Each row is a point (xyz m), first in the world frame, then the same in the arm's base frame.
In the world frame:
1: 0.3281 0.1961 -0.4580
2: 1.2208 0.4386 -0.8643
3: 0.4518 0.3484 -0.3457
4: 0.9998 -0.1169 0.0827
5: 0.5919 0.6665 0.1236
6: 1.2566 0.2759 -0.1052
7: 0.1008 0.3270 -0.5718
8: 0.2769 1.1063 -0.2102
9: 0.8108 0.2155 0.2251
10: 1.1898 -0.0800 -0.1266
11: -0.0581 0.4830 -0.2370
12: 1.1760 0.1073 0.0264
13: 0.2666 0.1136 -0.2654
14: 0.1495 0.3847 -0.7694
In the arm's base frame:
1: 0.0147 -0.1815 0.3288
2: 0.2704 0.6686 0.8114
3: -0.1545 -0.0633 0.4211
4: -0.1378 -0.2879 1.2271
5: -0.7018 0.0061 0.6129
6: -0.2113 0.2121 1.2159
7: -0.0029 -0.1615 0.0441
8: -0.7514 0.2953 0.0490
9: -0.4755 -0.2319 1.0050
10: 0.0209 -0.0581 1.2845
11: -0.3759 -0.3024 -0.0075
12: -0.2160 -0.0107 1.2664
13: -0.0891 -0.3642 0.3882
14: 0.1189 -0.0004 -0.0187

